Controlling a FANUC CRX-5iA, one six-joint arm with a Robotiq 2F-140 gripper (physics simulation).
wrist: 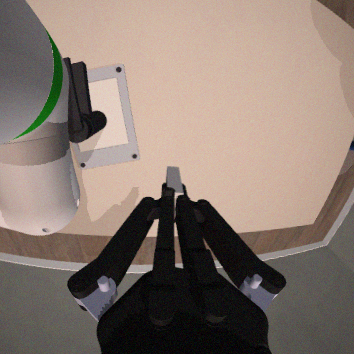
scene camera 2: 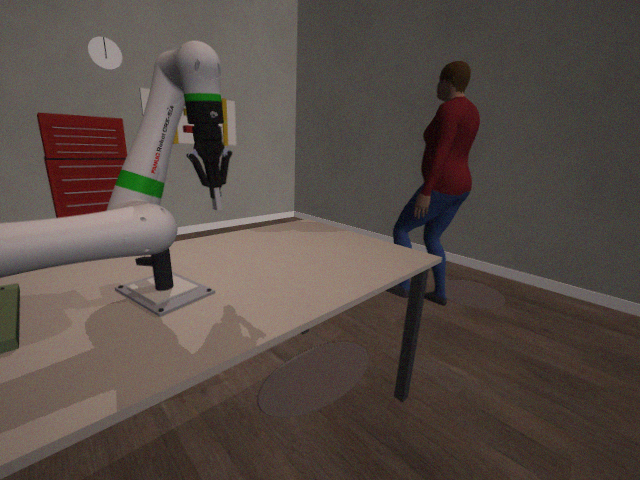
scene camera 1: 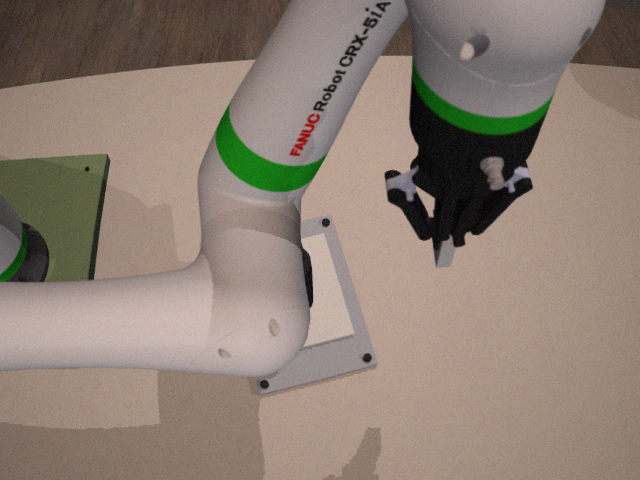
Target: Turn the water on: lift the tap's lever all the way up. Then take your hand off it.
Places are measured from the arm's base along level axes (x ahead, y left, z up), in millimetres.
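Where they show: gripper, fingertip midpoint: [wrist: 171, 175] [scene camera 2: 217, 209] [scene camera 1: 441, 255]; arm's base, link origin: [scene camera 1: 9, 266].
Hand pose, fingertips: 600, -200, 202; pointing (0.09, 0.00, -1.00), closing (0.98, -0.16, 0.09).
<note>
Each offset is from my fingertips to the top centre of the thing, as dx, dy, dz. "spot": to the spot under its first point. Level surfaces: height alone.
The black tap @[spot: -138, +46, -105] [scene camera 1: 308, 279] [scene camera 2: 163, 271] [wrist: 84, 95] stands upright on a grey-rimmed square plate @[-153, +64, -222] [scene camera 1: 330, 356] [scene camera 2: 188, 298] [wrist: 127, 110]. The arm's elbow covers most of it in scene camera 1 and its top in scene camera 2. In the wrist view two long black bars show at the tap, partly behind the arm; which is the lever, and how high it stands, I cannot tell. My gripper [scene camera 1: 444, 253] [scene camera 2: 216, 198] [wrist: 171, 175] is shut and empty, pointing down. It hangs high above the table, off to one side of the tap and apart from it.
The arm's elbow [scene camera 1: 258, 310] [scene camera 2: 149, 227] [wrist: 37, 195] hangs over the tap. A green base block [scene camera 1: 72, 206] [scene camera 2: 7, 315] lies at the left on the pale table @[dz -234] [scene camera 1: 491, 361] [scene camera 2: 289, 268]. A person in red [scene camera 2: 449, 144] stands beyond the table.
</note>
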